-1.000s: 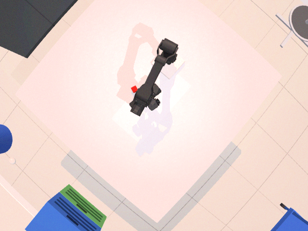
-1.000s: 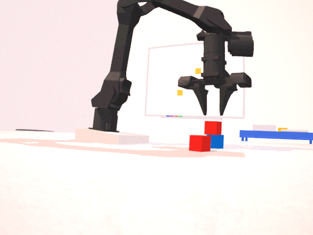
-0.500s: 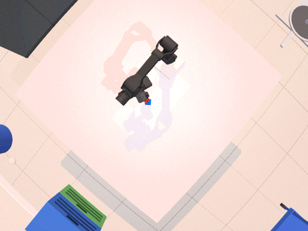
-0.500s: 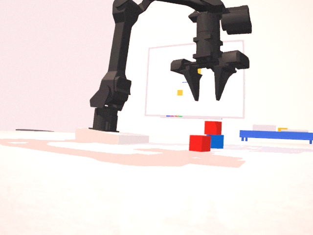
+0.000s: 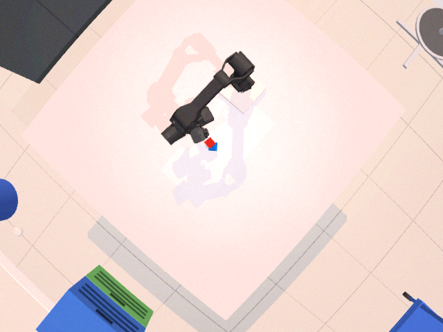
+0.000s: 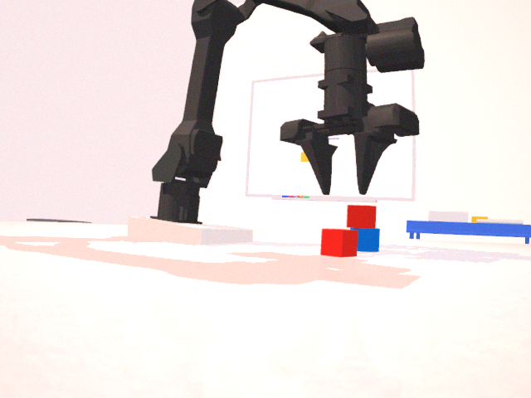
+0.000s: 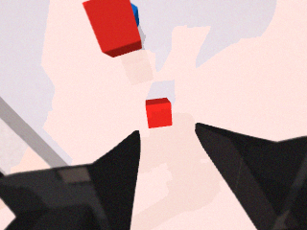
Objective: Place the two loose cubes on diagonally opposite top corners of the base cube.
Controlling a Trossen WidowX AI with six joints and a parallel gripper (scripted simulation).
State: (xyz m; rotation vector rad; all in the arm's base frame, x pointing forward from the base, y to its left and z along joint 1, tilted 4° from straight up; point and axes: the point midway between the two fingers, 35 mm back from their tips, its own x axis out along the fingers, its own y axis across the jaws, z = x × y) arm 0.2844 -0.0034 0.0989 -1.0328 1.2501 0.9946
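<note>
My gripper tip is now 12 cm to the right of the blue cube, 6 cm above it and 1 cm past it.
</note>
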